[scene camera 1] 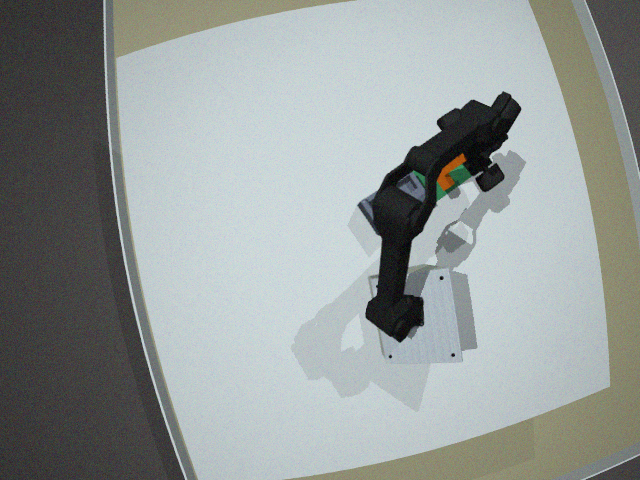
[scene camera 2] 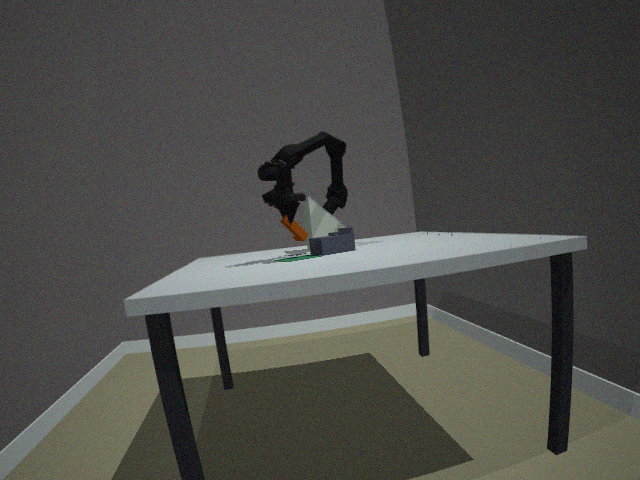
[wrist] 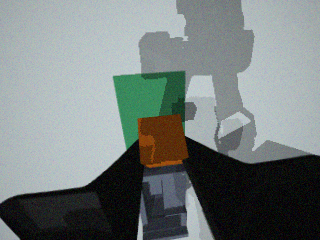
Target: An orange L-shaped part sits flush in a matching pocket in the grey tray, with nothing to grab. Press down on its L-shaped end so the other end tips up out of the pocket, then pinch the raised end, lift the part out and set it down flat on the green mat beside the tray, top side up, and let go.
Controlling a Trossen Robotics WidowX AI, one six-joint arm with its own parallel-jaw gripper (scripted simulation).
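Note:
Gripper [scene camera 1: 460, 156] [scene camera 2: 288, 223] [wrist: 160, 141] holding an orange L-shaped part [wrist: 162, 142]. A green mat [wrist: 142, 95] is also visible.

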